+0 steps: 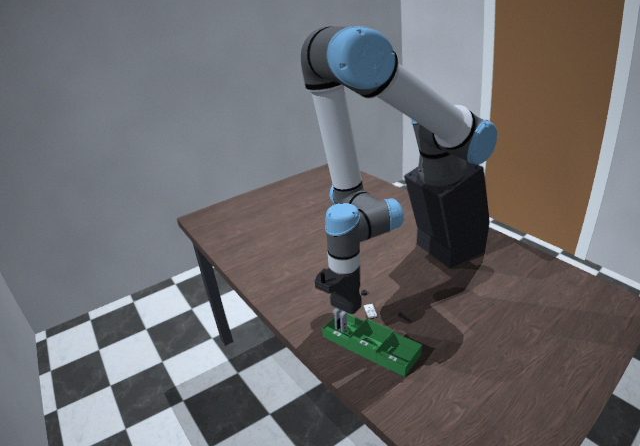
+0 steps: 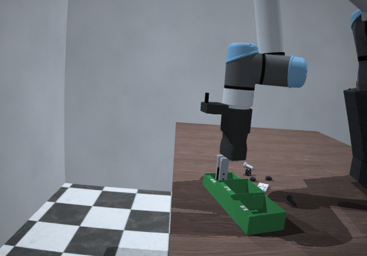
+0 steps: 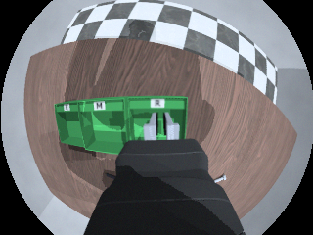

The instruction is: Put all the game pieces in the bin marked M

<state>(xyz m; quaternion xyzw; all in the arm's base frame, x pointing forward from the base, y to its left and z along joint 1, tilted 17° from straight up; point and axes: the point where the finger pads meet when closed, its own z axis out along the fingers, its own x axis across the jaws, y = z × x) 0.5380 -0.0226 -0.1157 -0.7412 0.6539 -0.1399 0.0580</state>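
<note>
Right now my hand is 9 cm to the right of the green bin, 2 cm past it and 2 cm above it. Round my hand: black die 12 cm behind, 11 cm to the right, 3 cm below; then black bolt 16 cm behind, 9 cm to the left, 4 cm below; then white domino 12 cm behind, 4 cm below, 1 cm to the left.
</note>
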